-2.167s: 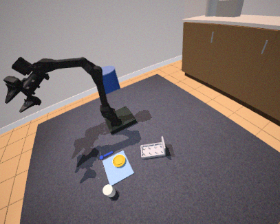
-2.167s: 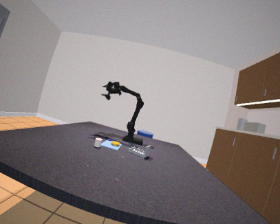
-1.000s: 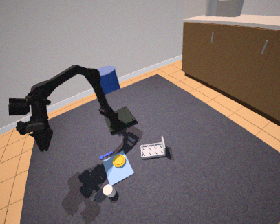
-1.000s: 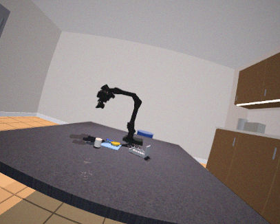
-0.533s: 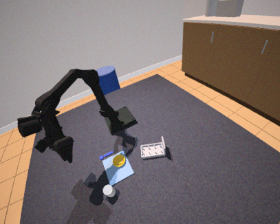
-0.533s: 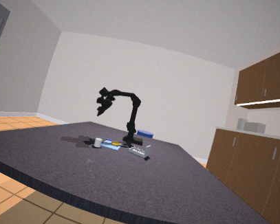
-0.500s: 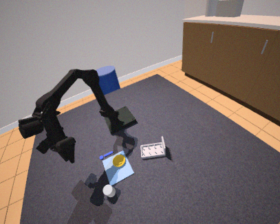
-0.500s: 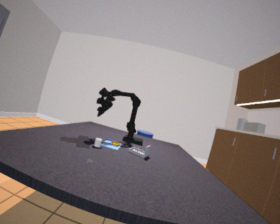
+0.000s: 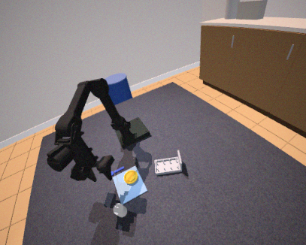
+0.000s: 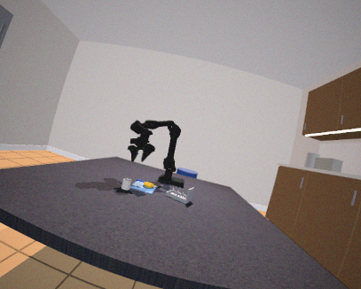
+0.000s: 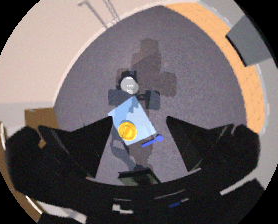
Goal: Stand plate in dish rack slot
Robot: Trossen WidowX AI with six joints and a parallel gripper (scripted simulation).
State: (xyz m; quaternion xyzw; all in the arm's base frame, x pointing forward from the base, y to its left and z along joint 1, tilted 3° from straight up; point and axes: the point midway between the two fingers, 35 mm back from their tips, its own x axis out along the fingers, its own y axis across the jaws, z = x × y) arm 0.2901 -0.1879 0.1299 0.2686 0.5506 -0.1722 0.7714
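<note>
Now: the yellow plate 120 mm below my gripper tip, 100 mm to the left of it and 20 mm behind it. The rest, counted from my gripper tip: white cup (110 mm below, 100 mm ahead); then blue spoon (130 mm below, 100 mm behind, 40 mm to the left); then light blue mat (130 mm below, 80 mm to the left).
</note>
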